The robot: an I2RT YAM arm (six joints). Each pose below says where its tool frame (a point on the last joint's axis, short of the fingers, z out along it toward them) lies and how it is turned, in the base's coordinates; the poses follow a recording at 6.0 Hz.
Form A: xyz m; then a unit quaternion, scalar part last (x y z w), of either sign.
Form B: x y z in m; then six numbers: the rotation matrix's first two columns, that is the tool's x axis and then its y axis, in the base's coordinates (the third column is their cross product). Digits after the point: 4 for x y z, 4 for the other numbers.
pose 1, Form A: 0.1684 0.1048 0.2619 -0.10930 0.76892 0.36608 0.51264
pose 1, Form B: 0.1684 0.1048 0.2619 -0.4505 0.2072 -0.8684 -0.5434 0.7081 0.4509
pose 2, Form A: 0.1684 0.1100 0.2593 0.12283 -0.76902 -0.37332 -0.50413
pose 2, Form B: 0.1684 0.1100 0.2593 -0.4615 0.1875 -0.8671 -0.5653 0.6911 0.4503
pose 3, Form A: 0.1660 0.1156 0.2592 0.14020 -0.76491 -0.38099 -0.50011
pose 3, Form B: 0.1660 0.1156 0.2592 -0.4605 0.1666 -0.8719 -0.5956 0.6704 0.4426
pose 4, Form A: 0.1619 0.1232 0.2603 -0.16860 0.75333 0.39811 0.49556
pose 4, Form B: 0.1619 0.1232 0.2603 -0.4520 0.1406 -0.8809 -0.6486 0.6262 0.4327
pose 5, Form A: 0.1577 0.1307 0.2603 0.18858 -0.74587 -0.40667 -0.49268
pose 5, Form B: 0.1577 0.1307 0.2603 -0.4434 0.1194 -0.8883 -0.6820 0.5981 0.4208
